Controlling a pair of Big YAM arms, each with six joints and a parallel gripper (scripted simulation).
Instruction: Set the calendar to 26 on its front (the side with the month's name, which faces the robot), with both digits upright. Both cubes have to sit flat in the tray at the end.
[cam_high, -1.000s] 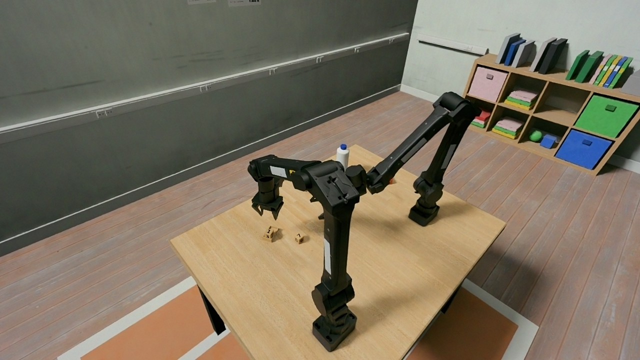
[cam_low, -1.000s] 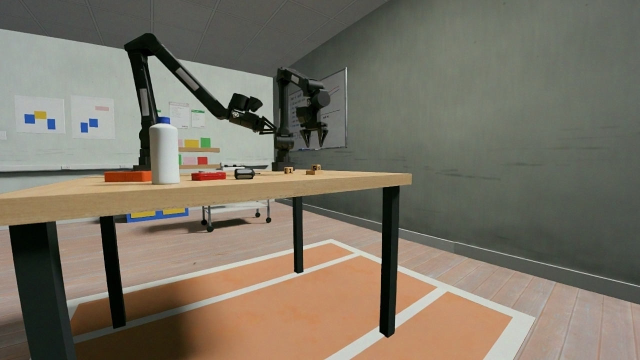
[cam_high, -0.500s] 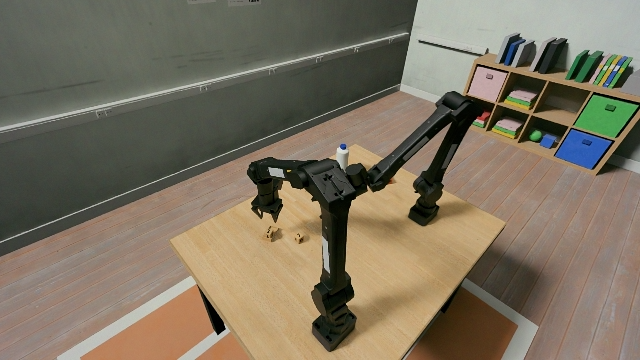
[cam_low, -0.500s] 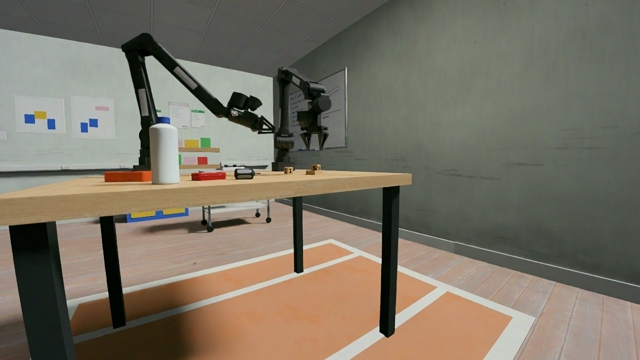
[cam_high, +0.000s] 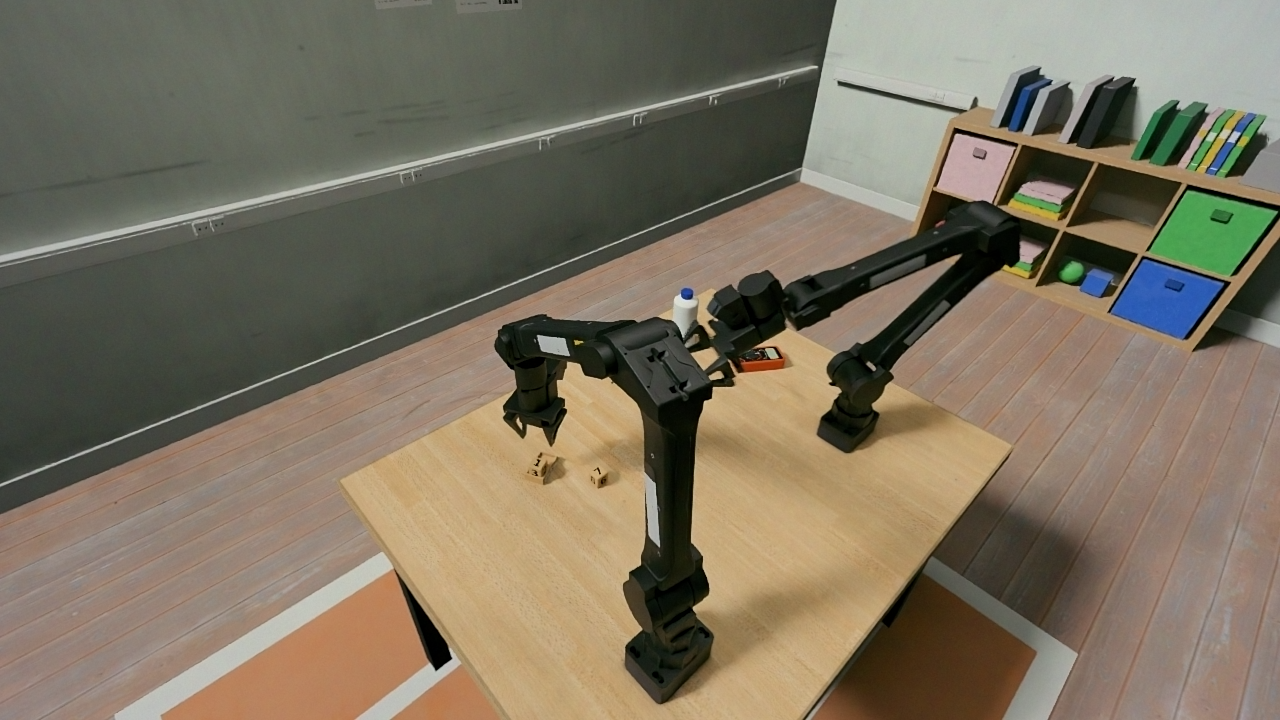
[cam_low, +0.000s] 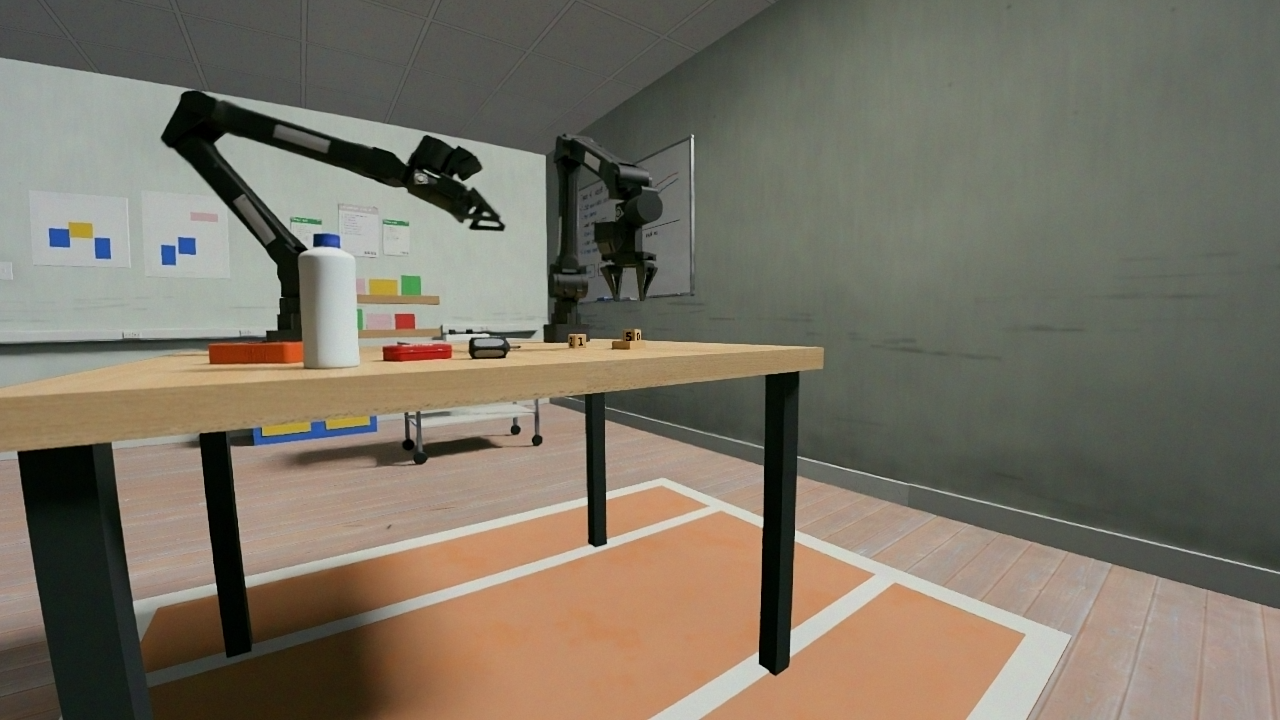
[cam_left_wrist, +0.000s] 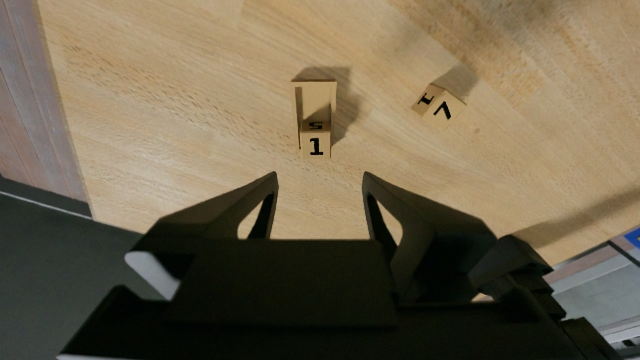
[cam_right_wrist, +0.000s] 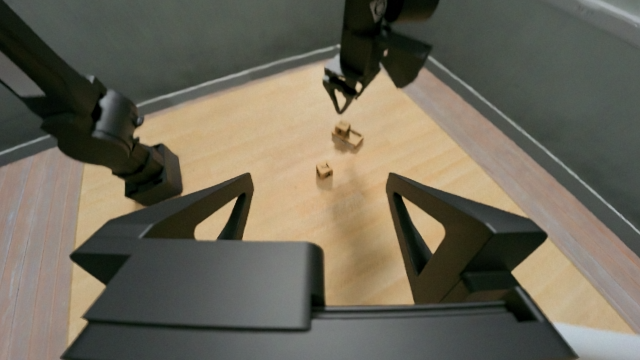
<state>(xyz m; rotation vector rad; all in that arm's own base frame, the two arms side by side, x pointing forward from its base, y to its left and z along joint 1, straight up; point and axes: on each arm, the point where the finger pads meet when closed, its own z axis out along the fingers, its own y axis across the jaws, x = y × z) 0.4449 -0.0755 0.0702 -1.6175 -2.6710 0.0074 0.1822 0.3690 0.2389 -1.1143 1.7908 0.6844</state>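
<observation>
Now: the wooden tray 100 mm below my left hand, 10 mm to the right of it and 10 mm ahead of it. From my left hand the other things lie so: black device 340 mm to the right, 90 mm below, 60 mm ahead; white bottle 560 mm to the right, 50 mm ahead, 30 mm below.
</observation>
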